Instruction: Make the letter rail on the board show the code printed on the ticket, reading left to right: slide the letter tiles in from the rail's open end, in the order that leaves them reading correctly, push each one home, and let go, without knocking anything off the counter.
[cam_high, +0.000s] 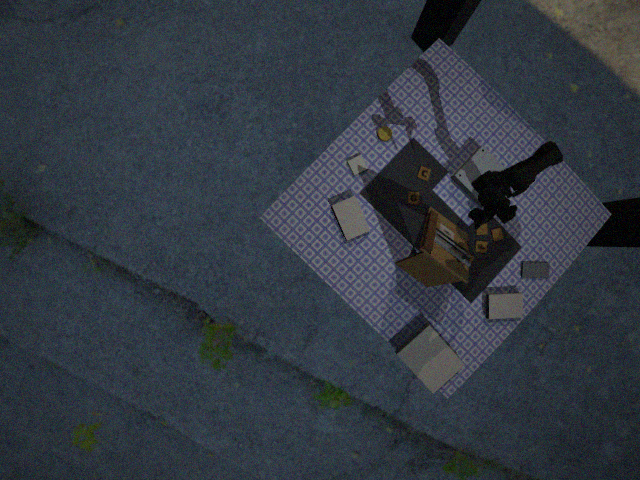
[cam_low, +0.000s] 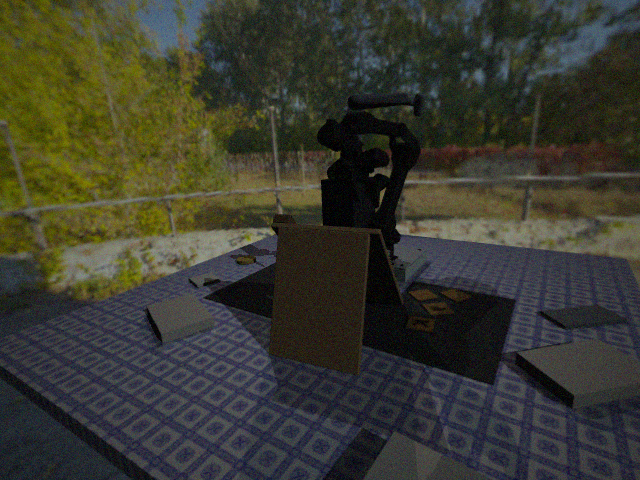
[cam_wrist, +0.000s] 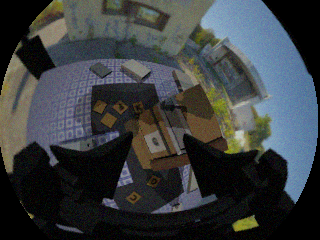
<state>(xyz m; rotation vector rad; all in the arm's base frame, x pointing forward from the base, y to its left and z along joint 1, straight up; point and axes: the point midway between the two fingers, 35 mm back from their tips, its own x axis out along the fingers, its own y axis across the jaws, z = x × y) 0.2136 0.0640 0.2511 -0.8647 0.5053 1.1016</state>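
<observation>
The letter tile marked f lies 270 mm below my gripper tip, 170 mm to the left of it and 60 mm behind it. Also, from my gripper tip: letter tile marked g (270 mm below, 230 mm to the right, 60 mm ahead); brown letter board (170 mm below, 140 mm ahead, 20 mm to the left); dark mat (270 mm below, 70 mm to the right, 20 mm behind).
</observation>
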